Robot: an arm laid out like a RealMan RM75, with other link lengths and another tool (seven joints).
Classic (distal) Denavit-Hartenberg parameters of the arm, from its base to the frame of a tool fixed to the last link. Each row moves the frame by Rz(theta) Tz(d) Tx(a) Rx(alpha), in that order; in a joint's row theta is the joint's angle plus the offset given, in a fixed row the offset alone. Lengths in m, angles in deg.
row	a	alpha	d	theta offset
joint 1	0	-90	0.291	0
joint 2	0	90	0	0
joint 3	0	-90	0.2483	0
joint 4	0	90	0	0
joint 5	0	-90	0.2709	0
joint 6	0	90	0	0
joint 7	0.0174	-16	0.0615	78.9
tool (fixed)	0	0	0.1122	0
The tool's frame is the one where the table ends.
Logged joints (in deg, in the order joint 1, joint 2, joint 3, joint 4, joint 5, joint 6, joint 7), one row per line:
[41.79 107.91 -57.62 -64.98 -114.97 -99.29 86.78]
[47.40 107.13 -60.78 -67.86 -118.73 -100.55 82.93]
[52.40 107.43 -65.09 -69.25 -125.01 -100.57 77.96]
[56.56 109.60 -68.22 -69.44 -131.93 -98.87 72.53]
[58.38 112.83 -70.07 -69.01 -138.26 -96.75 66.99]
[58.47 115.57 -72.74 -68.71 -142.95 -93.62 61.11]
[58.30 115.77 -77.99 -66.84 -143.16 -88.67 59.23]
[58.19 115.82 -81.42 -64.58 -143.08 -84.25 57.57]
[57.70 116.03 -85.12 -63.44 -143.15 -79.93 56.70]
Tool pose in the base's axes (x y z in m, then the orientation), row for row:
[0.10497 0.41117 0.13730 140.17 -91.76 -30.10]
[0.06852 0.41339 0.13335 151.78 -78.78 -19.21]
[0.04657 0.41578 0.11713 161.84 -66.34 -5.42]
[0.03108 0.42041 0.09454 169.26 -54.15 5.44]
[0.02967 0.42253 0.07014 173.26 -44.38 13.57]
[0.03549 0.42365 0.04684 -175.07 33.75 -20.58]
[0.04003 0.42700 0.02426 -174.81 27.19 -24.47]
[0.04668 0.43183 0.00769 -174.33 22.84 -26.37]
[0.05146 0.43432 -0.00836 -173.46 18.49 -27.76]
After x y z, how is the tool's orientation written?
As a rotation vector, in degrees.
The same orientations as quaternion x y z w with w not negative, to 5 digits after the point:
[0.82048 -0.53712 -0.17619 0.08528]
[0.87991 -0.45671 -0.11137 0.06904]
[0.92395 -0.37874 -0.03094 0.04368]
[0.95182 -0.30451 0.03059 0.01925]
[0.96593 -0.24742 0.07565 0.00552]
[-0.97543 0.18804 -0.11467 0.00456]
[-0.97873 0.15223 -0.13700 0.01225]
[-0.98038 0.12844 -0.14830 0.01932]
[-0.98159 0.10463 -0.15709 0.02934]

